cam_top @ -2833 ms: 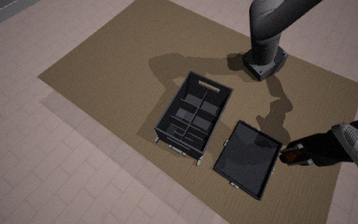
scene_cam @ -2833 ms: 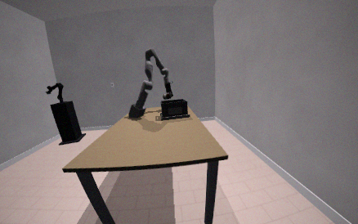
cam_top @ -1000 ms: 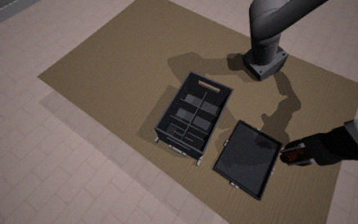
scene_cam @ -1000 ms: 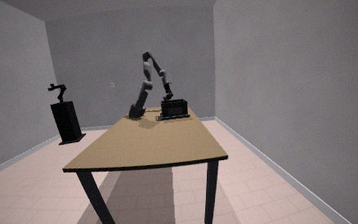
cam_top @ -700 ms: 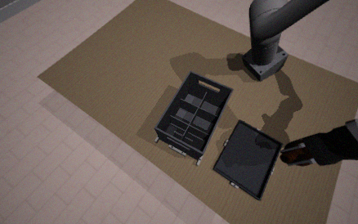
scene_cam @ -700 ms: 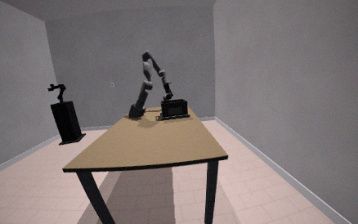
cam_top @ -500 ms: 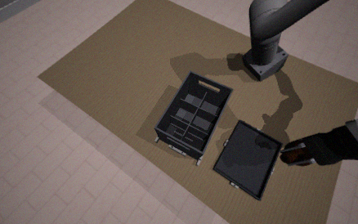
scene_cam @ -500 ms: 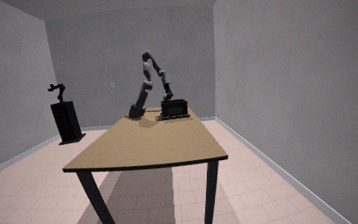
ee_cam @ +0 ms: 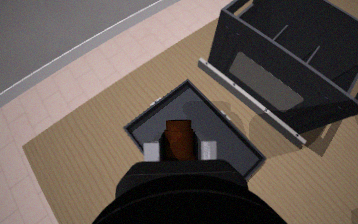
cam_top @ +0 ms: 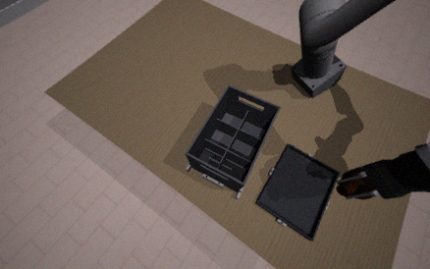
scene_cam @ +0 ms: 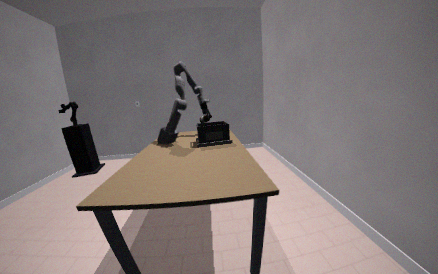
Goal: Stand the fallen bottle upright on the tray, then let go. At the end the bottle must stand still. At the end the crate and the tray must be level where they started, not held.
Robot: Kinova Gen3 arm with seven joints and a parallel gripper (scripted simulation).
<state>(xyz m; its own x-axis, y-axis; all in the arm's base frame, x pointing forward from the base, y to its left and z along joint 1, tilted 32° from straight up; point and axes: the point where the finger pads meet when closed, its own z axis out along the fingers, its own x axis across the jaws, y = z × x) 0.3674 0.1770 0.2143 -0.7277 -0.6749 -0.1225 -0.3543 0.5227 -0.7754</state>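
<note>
Right now the brown bottle is 4 cm to the left of my hand, 3 cm behind it and 2 cm below it. Round my hand: dark flat tray (19 cm below, 4 cm to the right, 1 cm behind); dark crate (31 cm to the right, 12 cm below, 7 cm behind).
</note>
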